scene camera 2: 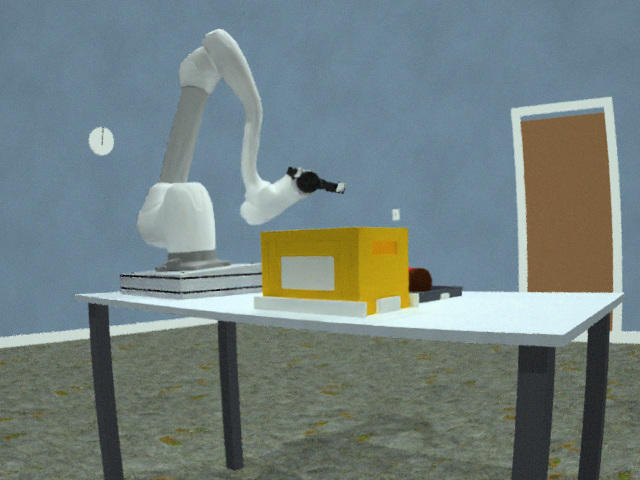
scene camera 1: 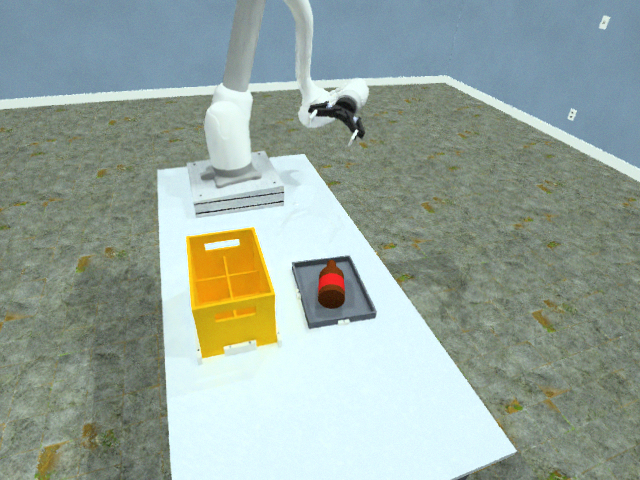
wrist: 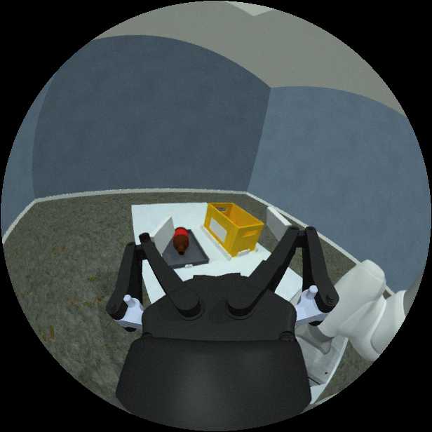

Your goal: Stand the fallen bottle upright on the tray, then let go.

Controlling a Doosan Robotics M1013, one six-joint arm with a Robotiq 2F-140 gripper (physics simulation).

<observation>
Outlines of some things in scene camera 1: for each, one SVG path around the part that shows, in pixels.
My gripper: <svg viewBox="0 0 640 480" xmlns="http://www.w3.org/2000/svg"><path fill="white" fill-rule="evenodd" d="M310 105L308 112L311 115L307 125L310 125L315 116L335 117L344 122L353 134L348 144L349 146L357 137L363 138L365 130L361 117L354 117L356 105L352 99L347 97L340 98L333 106L329 104L329 101Z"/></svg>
A brown bottle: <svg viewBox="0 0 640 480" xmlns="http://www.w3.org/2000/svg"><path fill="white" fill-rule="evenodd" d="M329 260L327 267L323 268L319 275L318 301L323 307L334 309L342 306L345 302L344 274L340 268L336 267L334 260Z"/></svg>
</observation>
